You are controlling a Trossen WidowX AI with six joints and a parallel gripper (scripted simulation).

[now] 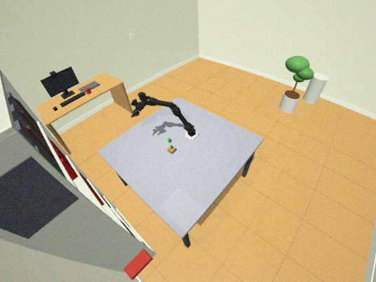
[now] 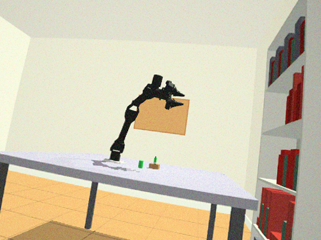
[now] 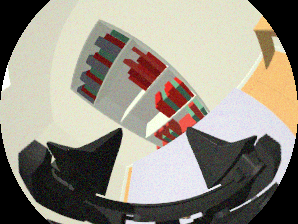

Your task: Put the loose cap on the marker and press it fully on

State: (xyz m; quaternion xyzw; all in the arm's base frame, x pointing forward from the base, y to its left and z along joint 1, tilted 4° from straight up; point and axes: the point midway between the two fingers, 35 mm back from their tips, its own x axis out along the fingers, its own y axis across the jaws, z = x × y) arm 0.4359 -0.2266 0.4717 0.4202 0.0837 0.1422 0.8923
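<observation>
Now: gripper tip 260 mm past the green cap, 120 mm to the right of it and 430 mm above it. Round my gripper tip: brown holder block 200 mm behind, 240 mm to the left, 430 mm below.
</observation>
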